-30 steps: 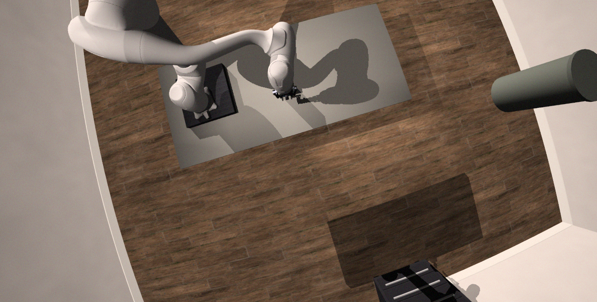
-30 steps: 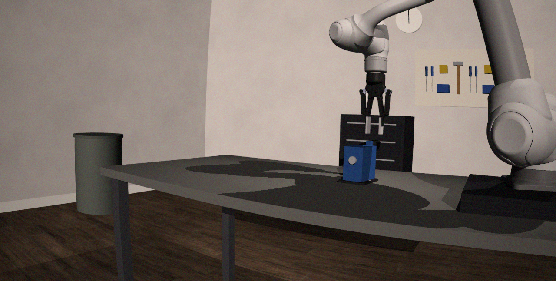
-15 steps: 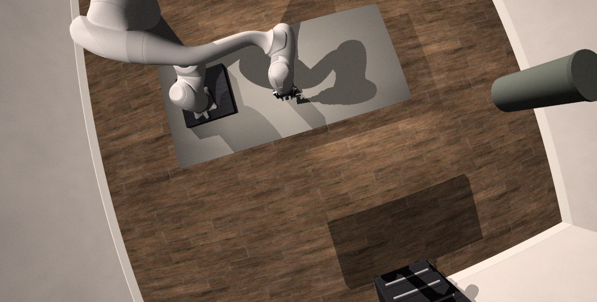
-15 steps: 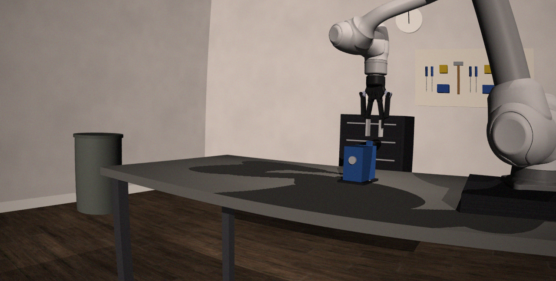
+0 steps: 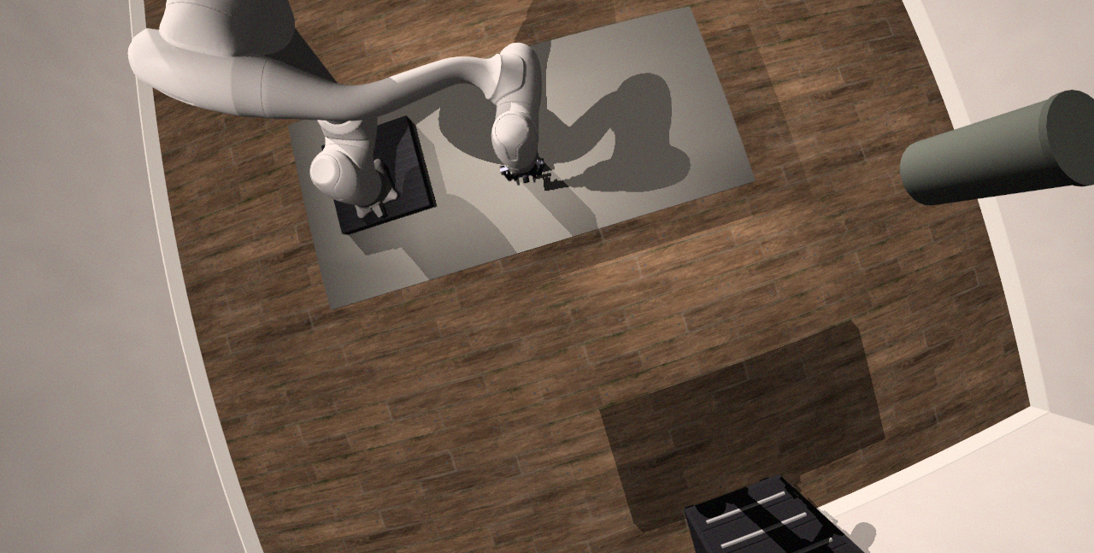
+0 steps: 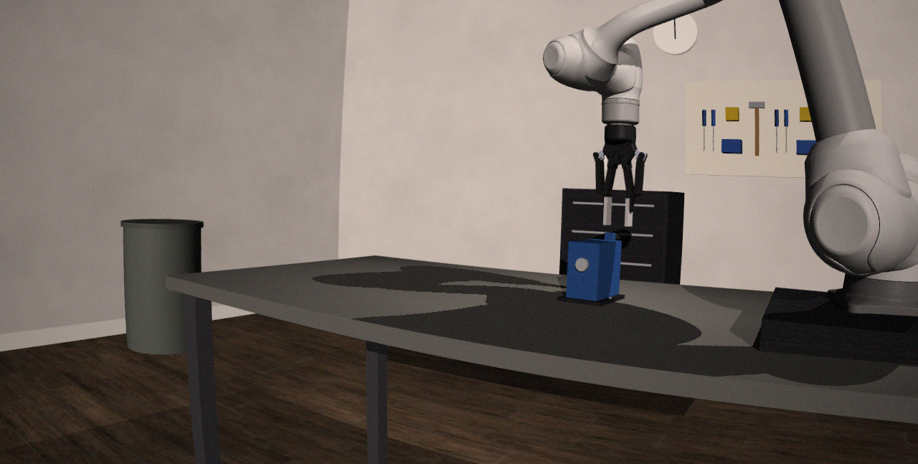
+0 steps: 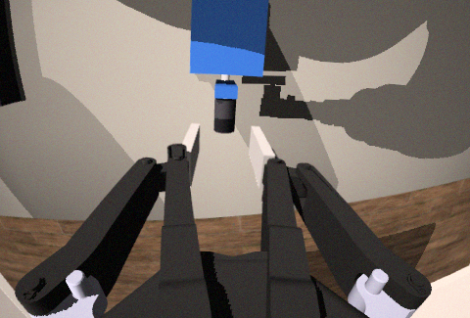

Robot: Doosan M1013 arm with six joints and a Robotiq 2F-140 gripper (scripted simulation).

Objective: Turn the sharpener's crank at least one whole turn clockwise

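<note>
The crank lies 10 mm ahead of my hand, 20 mm to the left of it and 60 mm below it.
</note>
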